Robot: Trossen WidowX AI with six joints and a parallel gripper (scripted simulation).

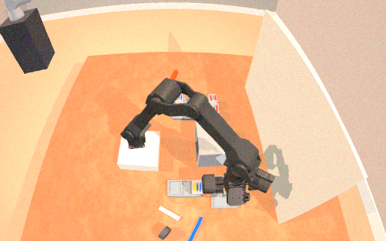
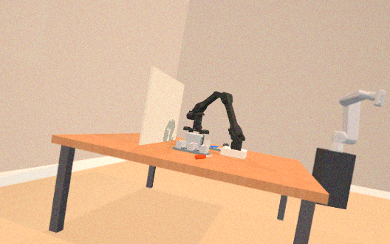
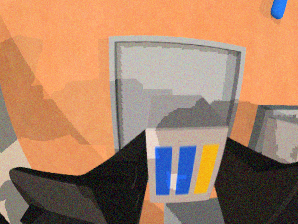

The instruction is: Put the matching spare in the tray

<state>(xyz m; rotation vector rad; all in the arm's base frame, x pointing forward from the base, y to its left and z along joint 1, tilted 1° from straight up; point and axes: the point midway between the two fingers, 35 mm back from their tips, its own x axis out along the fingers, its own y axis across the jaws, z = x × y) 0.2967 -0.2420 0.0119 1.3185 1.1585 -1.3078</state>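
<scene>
Now: the grey tray 20 mm below my gripper tip. Also, from my gripper tip: white bar (210 mm behind, 50 mm to the right, 20 mm below); then mounted unit (210 mm to the left, 20 mm behind, 20 mm above); then grey rack (140 mm behind, 40 mm to the left, 20 mm below).
</scene>
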